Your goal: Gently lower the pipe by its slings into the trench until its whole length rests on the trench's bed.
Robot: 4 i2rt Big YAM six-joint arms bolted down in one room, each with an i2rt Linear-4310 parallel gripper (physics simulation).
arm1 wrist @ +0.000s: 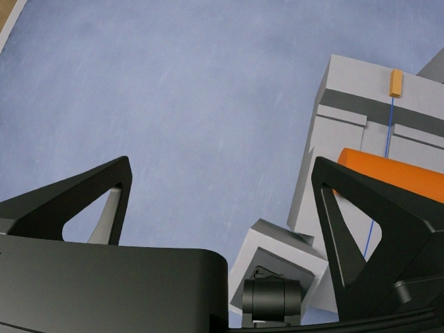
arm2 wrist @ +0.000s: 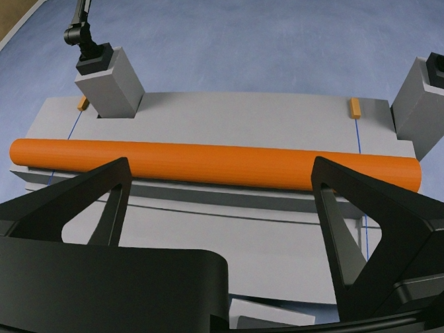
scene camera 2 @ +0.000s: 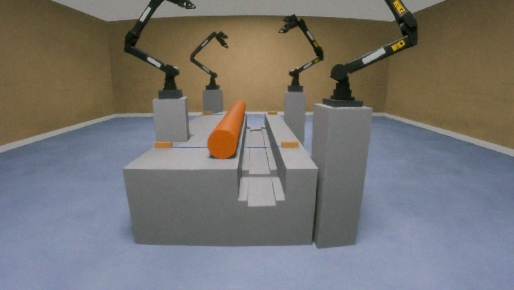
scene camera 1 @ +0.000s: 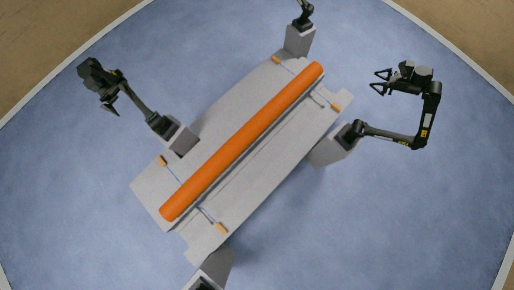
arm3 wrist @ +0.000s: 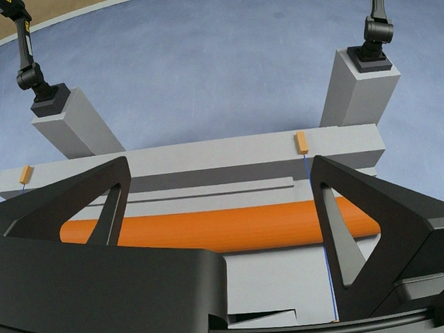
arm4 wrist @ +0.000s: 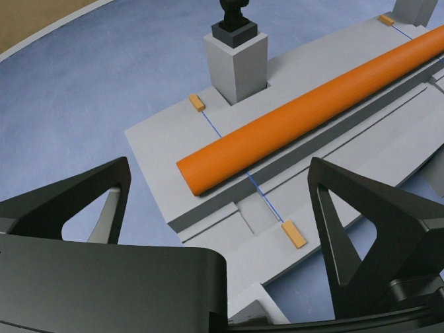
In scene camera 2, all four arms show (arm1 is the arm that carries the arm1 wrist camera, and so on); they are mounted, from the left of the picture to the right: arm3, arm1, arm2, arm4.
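The orange pipe (arm1 wrist: pixel 400 172) (arm2 wrist: pixel 215 162) (arm3 wrist: pixel 225 225) (arm4 wrist: pixel 300 117) (scene camera 1: pixel 242 137) (scene camera 2: pixel 223 142) lies on the bank left of the trench (scene camera 2: pixel 261 197) in scene camera 2. Two thin blue slings pass under it and cross the trench, with tan handles (arm1 wrist: pixel 396 83) (arm2 wrist: pixel 355 108) (arm3 wrist: pixel 302 143) (arm4 wrist: pixel 294 235) (scene camera 1: pixel 221 228) (scene camera 2: pixel 289 144) on both banks. My arm1 gripper (arm1 wrist: pixel 221 157), arm2 gripper (arm2 wrist: pixel 221 157), arm3 gripper (arm3 wrist: pixel 221 157) and arm4 gripper (arm4 wrist: pixel 219 157) are open and empty, above and apart from the handles. In scene camera 1, the right arm's gripper (scene camera 1: pixel 373 80) is open.
Grey pedestals (arm2 wrist: pixel 107 92) (arm4 wrist: pixel 220 62) (scene camera 1: pixel 325 152) (scene camera 2: pixel 340 175) bearing the arms stand close to the long grey block (scene camera 1: pixel 150 185) (scene camera 2: pixel 210 210) that holds the trench. Stepped ledges line the trench's inside. Blue floor (scene camera 1: pixel 400 225) surrounds the block.
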